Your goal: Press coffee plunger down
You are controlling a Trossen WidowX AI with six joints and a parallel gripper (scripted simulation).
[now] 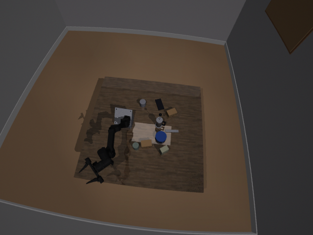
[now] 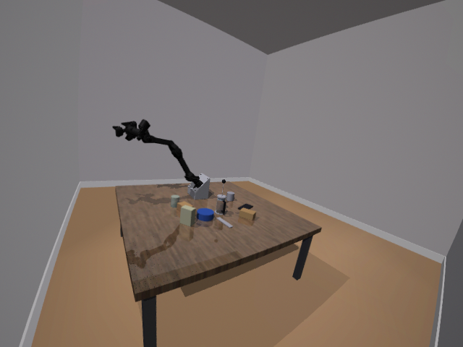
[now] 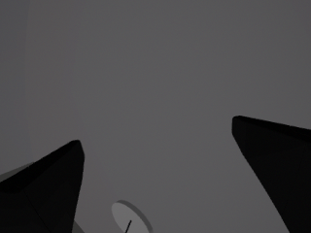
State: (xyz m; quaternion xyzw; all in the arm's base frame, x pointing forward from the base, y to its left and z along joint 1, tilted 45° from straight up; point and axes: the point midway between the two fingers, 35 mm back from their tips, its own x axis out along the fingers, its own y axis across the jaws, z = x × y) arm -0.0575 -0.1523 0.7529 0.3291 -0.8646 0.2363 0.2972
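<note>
My gripper tip is 720 mm to the right of the coffee press, 440 mm above it and 410 mm short of it. From my gripper tip the other things lie so: pale green cup 520 mm below, 420 mm to the left, 210 mm ahead; cream block 510 mm below, 500 mm ahead, 430 mm to the left; blue round tin 580 mm to the left, 540 mm below, 440 mm ahead.
</note>
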